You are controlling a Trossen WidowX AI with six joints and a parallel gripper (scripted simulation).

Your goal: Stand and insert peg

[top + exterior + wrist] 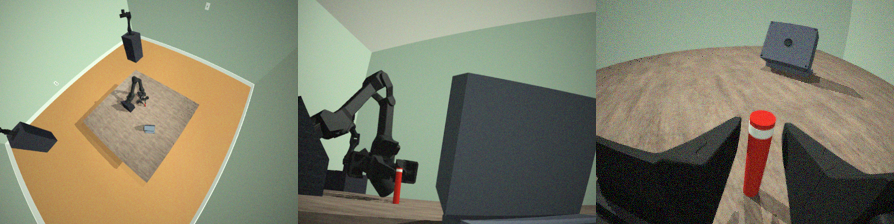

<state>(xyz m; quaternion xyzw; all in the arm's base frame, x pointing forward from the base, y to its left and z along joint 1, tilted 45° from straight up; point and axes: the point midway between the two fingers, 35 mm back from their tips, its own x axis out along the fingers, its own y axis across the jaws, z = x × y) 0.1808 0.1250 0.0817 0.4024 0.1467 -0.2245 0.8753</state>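
Right now the red peg is 10 mm below my gripper tip. The rest, counted from my gripper tip: sloped grey panel 260 mm ahead, 240 mm to the right.
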